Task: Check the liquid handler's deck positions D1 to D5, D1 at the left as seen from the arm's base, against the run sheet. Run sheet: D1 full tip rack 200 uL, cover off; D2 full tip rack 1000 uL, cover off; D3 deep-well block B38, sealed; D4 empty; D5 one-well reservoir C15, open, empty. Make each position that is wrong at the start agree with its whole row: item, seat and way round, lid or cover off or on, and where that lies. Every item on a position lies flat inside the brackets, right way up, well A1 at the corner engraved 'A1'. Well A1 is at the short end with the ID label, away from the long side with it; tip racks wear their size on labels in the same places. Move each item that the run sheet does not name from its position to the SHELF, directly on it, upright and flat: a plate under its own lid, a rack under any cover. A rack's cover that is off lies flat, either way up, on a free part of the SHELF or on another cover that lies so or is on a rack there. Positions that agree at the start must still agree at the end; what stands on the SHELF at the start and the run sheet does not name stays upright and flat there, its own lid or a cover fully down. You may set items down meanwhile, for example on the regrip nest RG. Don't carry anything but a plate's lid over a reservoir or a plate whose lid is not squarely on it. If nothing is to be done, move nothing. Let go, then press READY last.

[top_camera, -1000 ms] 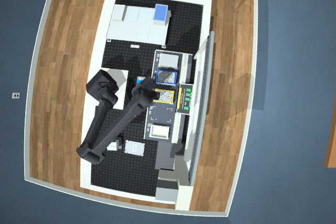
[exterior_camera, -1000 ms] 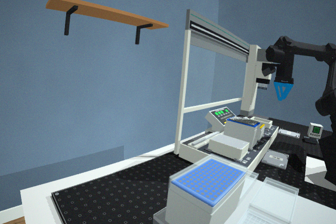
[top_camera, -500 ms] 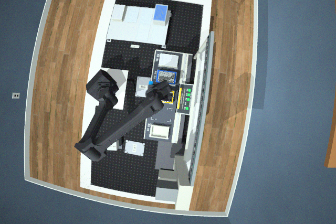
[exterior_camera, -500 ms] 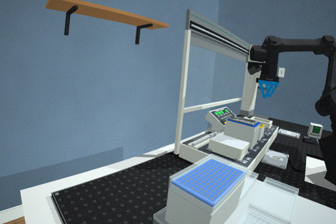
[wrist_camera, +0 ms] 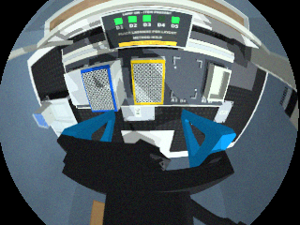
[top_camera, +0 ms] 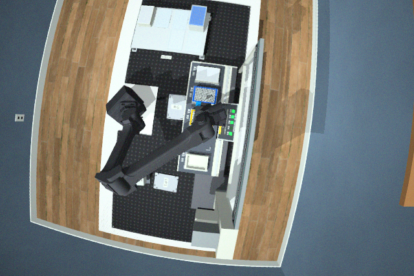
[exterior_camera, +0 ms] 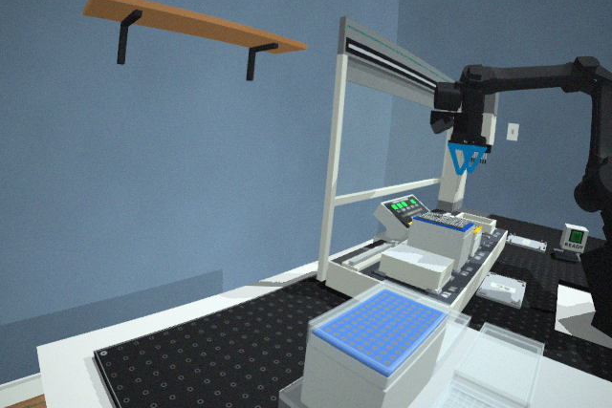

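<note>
The yellow-rimmed tip rack is 1 cm behind my hand and 16 cm below it. From my hand the other things lie so: regrip nest: 15 cm behind, 7 cm to the left, 25 cm below; blue-rimmed tip rack: 1 cm ahead, 12 cm to the left, 13 cm below; white deep-well block: 3 cm ahead, 25 cm to the left, 18 cm below.
</note>
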